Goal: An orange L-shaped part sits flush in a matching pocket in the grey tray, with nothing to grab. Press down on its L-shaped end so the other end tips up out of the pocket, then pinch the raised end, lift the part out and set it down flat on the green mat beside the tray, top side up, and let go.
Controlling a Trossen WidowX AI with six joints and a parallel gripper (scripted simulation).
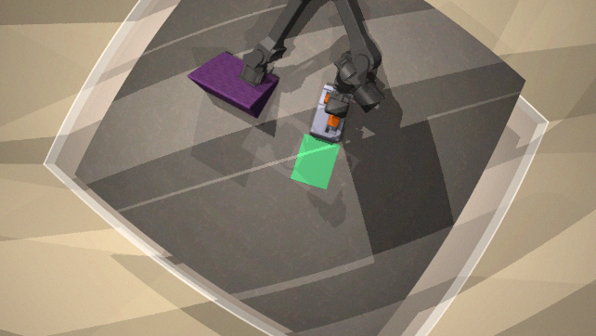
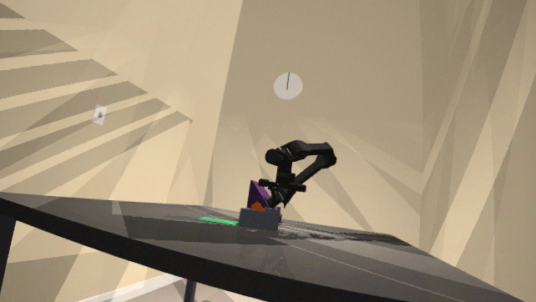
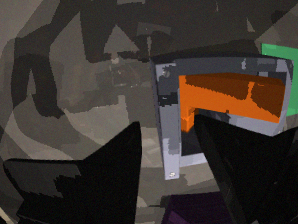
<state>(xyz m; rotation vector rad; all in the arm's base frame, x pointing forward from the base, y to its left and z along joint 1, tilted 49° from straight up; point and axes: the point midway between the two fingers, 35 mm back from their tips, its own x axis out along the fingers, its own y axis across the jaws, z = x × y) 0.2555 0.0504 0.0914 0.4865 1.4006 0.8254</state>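
The orange L-shaped part lies 50 mm to the right of my gripper tip and 50 mm below it. The rest, counted from my gripper tip: green mat: 40 mm ahead, 220 mm to the right, 100 mm below.
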